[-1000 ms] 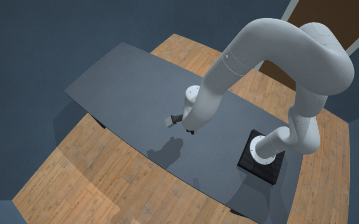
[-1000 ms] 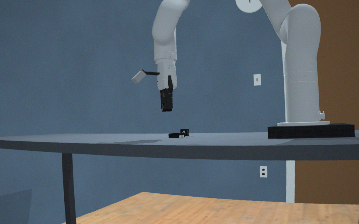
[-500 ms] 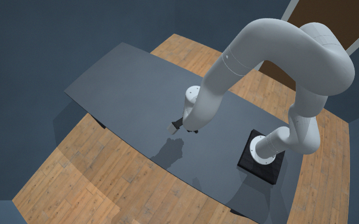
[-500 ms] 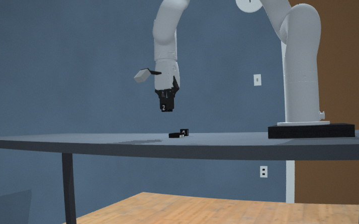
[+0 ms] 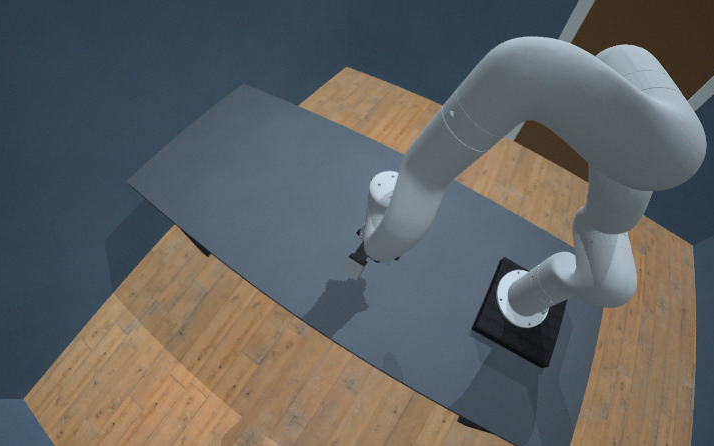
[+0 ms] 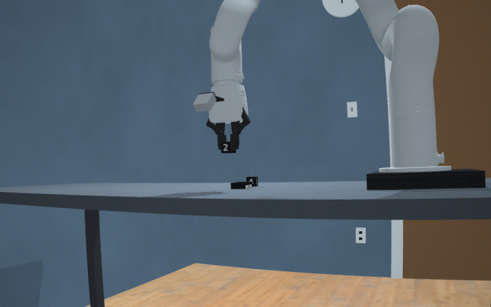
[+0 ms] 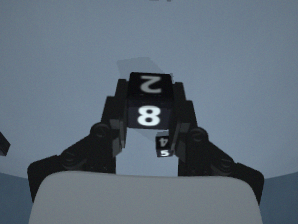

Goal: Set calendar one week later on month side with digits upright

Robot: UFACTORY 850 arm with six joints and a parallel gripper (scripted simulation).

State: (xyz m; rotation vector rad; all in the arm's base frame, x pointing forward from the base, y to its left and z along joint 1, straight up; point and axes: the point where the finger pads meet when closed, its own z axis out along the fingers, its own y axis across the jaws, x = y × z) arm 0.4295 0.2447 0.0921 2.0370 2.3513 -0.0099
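The calendar cube lies 10 mm below my hand. The rest, counted from my hand: black tray (120 mm below, 100 mm to the right, 30 mm ahead).
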